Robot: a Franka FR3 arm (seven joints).
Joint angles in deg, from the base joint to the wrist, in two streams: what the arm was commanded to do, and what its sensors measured. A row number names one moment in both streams.
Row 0, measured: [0.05, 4.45, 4.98, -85.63, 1.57, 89.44, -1.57]
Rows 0 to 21, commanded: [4.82, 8.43, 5.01, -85.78, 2.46, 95.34, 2.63]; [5.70, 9.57, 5.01, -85.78, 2.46, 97.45, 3.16]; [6.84, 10.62, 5.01, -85.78, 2.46, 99.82, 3.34]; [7.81, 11.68, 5.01, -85.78, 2.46, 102.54, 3.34]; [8.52, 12.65, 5.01, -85.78, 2.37, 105.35, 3.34]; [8.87, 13.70, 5.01, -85.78, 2.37, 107.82, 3.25]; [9.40, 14.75, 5.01, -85.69, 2.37, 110.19, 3.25]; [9.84, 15.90, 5.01, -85.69, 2.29, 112.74, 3.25]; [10.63, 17.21, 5.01, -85.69, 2.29, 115.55, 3.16]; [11.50, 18.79, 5.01, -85.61, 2.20, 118.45, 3.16]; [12.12, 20.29, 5.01, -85.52, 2.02, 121.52, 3.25]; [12.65, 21.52, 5.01, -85.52, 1.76, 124.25, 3.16]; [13.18, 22.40, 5.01, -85.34, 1.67, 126.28, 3.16]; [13.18, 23.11, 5.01, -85.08, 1.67, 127.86, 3.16]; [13.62, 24.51, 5.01, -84.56, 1.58, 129.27, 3.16]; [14.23, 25.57, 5.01, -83.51, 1.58, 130.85, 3.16]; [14.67, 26.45, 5.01, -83.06, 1.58, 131.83, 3.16]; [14.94, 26.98, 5.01, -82.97, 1.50, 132.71, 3.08]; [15.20, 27.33, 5.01, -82.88, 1.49, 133.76, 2.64]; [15.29, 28.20, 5.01, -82.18, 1.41, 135.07, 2.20]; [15.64, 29.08, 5.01, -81.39, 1.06, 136.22, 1.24]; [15.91, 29.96, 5.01, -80.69, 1.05, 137.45, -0.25]
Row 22, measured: [15.11, 26.64, 5.22, -84.29, 1.38, 134.32, 2.64]
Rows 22 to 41, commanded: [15.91, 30.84, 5.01, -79.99, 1.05, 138.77, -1.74]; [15.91, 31.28, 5.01, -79.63, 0.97, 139.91, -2.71]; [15.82, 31.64, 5.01, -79.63, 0.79, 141.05, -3.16]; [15.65, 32.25, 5.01, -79.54, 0.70, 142.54, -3.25]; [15.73, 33.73, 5.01, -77.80, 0.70, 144.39, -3.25]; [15.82, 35.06, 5.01, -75.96, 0.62, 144.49, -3.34]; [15.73, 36.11, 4.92, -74.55, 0.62, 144.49, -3.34]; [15.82, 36.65, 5.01, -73.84, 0.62, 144.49, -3.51]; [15.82, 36.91, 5.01, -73.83, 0.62, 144.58, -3.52]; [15.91, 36.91, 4.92, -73.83, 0.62, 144.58, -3.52]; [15.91, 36.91, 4.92, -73.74, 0.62, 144.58, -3.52]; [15.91, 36.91, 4.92, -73.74, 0.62, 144.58, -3.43]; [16.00, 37.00, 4.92, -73.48, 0.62, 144.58, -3.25]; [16.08, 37.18, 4.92, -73.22, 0.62, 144.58, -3.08]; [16.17, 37.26, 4.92, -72.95, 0.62, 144.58, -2.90]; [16.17, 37.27, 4.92, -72.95, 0.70, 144.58, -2.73]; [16.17, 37.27, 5.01, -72.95, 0.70, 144.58, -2.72]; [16.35, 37.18, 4.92, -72.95, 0.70, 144.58, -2.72]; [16.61, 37.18, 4.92, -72.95, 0.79, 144.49, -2.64]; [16.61, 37.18, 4.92, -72.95, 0.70, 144.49, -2.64]
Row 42, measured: [16.11, 35.86, 4.96, -75.04, 1.07, 143.98, -2.49]
